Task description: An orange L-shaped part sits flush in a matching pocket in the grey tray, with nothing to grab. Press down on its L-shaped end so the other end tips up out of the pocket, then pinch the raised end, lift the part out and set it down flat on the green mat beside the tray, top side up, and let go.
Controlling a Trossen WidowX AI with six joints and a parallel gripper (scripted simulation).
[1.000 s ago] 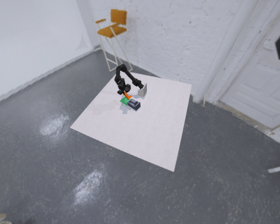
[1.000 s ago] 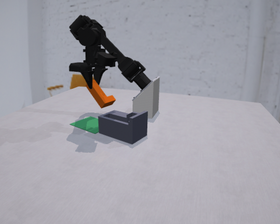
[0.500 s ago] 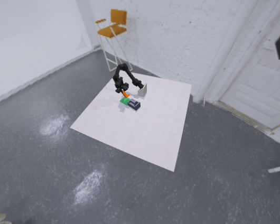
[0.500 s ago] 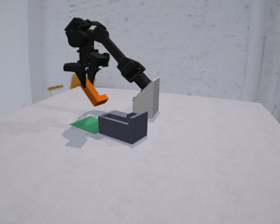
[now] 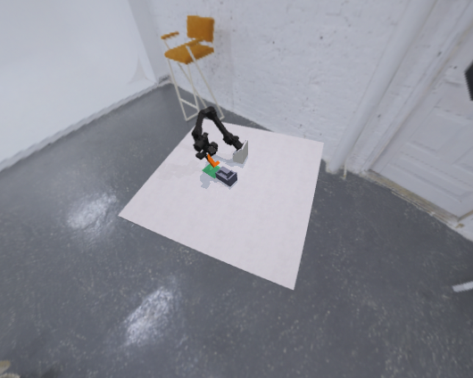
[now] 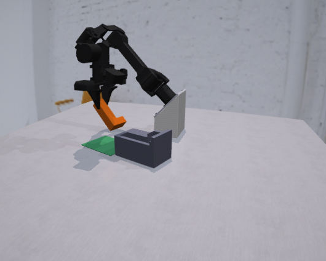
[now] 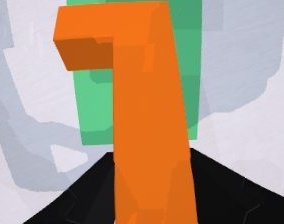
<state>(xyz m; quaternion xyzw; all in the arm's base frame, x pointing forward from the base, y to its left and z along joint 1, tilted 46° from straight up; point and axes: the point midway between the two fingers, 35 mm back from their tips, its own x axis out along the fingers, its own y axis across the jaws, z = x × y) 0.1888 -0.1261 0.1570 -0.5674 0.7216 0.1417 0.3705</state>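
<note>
Right now the green mat is 10 mm ahead of my gripper tip, 20 mm to the left of it and 140 mm below it. From my gripper tip the other things lie so: orange L-shaped part: 30 mm to the left, 30 mm below.
</note>
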